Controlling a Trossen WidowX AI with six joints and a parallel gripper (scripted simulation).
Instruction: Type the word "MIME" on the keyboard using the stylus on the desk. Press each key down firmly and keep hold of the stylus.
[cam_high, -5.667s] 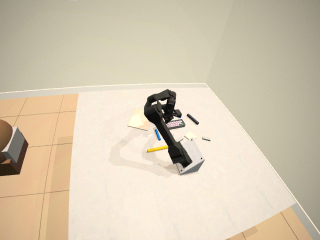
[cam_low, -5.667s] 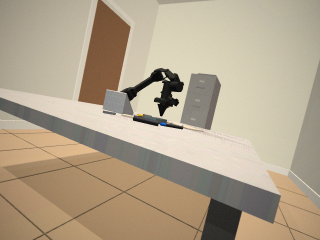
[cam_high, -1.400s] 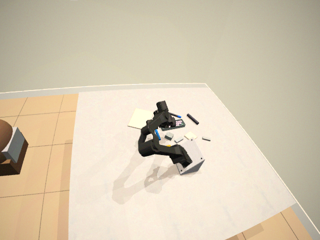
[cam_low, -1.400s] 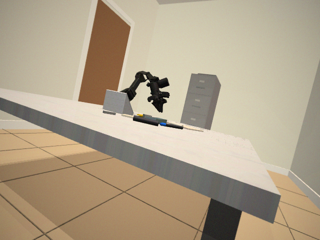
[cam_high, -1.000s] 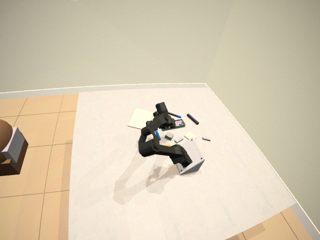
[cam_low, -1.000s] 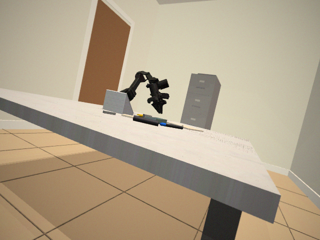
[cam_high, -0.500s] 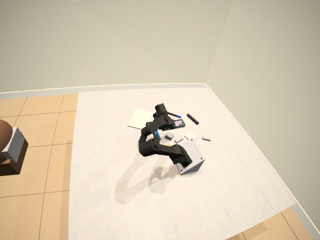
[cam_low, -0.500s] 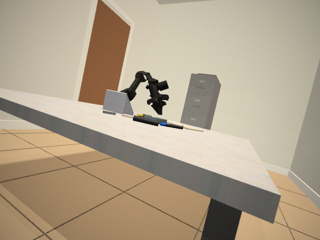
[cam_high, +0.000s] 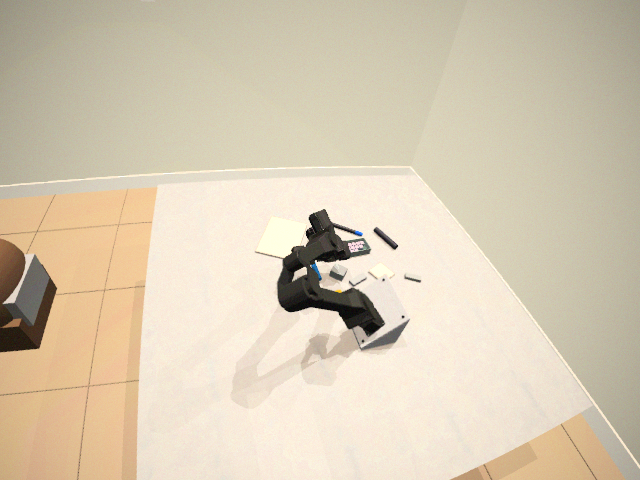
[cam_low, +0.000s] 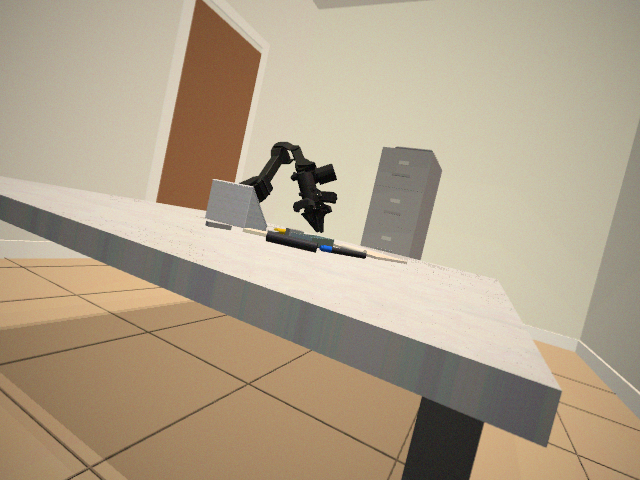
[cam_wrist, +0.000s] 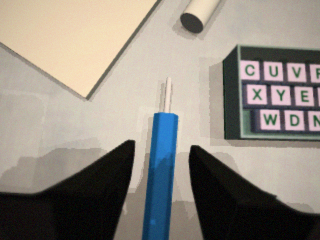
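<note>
My gripper tip is 3 cm above the blue stylus and 1 cm short of it. From my gripper tip the other things lie so: yellow pencil: 14 cm behind, 3 cm to the left, 3 cm below; then tan sheet: 16 cm ahead, 6 cm to the left, 3 cm below; then small tan card: 23 cm to the right, 9 cm behind, 3 cm below.
</note>
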